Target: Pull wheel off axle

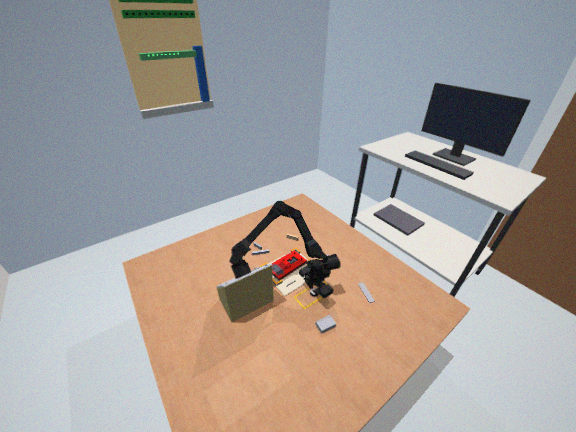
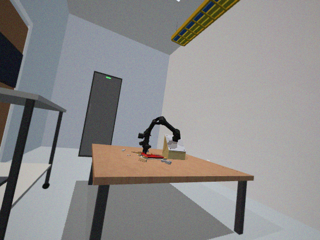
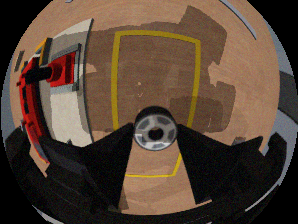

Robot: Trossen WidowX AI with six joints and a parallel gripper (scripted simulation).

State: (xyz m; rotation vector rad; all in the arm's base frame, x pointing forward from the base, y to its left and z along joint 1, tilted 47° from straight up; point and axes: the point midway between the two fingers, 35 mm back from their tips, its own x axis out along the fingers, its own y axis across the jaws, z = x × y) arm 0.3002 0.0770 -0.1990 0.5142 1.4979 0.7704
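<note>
Right now my gripper tip is right at the dark wheel. From my gripper tip the other things lie so: block: 170 mm to the right, 50 mm behind; then flat bar: 230 mm ahead, 120 mm to the right, 10 mm below.
</note>
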